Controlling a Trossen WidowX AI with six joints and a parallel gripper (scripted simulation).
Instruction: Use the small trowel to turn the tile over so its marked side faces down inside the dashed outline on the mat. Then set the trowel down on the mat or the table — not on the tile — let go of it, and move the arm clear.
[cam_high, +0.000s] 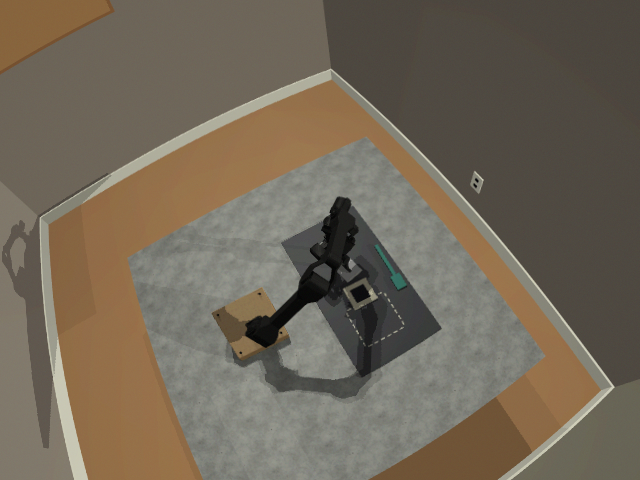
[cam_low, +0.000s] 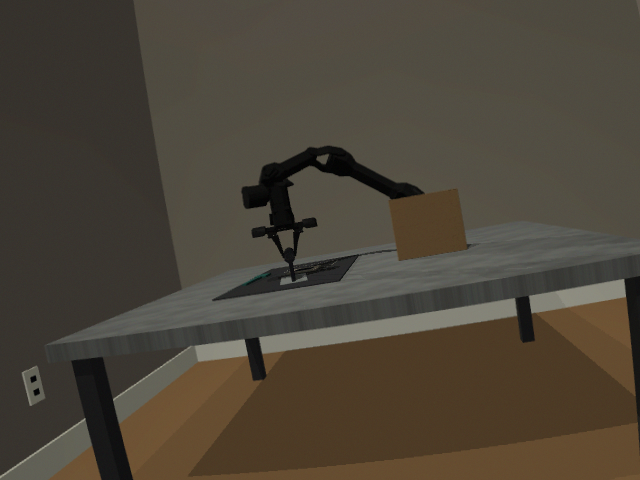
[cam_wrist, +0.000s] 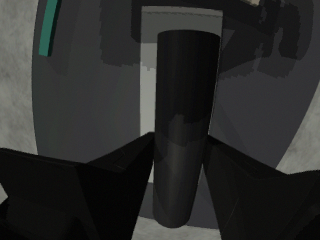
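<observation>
My gripper tip is now 3 cm above the small trowel and 2 cm to the left of it. From my gripper tip the other things lie so: dark mat: 13 cm to the right, 8 cm below, 1 cm ahead; then cream tile: 17 cm to the right, 6 cm below, 1 cm behind; then teal flat tool: 16 cm to the right, 14 cm ahead, 6 cm below.
</observation>
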